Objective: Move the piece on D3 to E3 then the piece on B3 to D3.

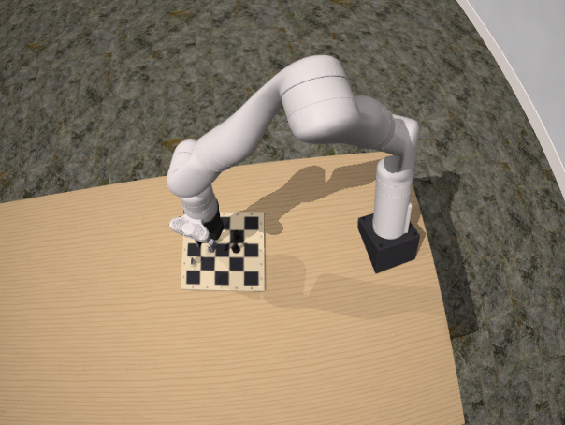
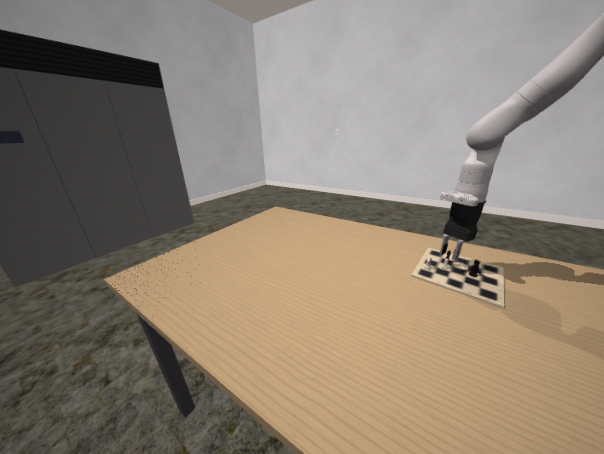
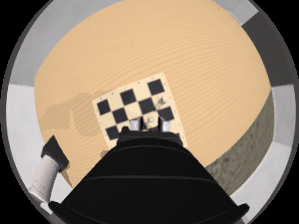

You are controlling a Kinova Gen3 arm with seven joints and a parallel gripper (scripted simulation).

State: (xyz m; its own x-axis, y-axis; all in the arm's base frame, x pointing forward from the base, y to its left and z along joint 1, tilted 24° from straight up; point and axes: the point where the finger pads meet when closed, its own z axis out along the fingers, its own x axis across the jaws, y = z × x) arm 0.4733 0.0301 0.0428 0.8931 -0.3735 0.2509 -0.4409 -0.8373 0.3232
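Right now the chessboard is 40 mm behind my hand and 60 mm below it. From my hand the other things lie so: light piece: 50 mm ahead, 30 mm to the left, 40 mm below.
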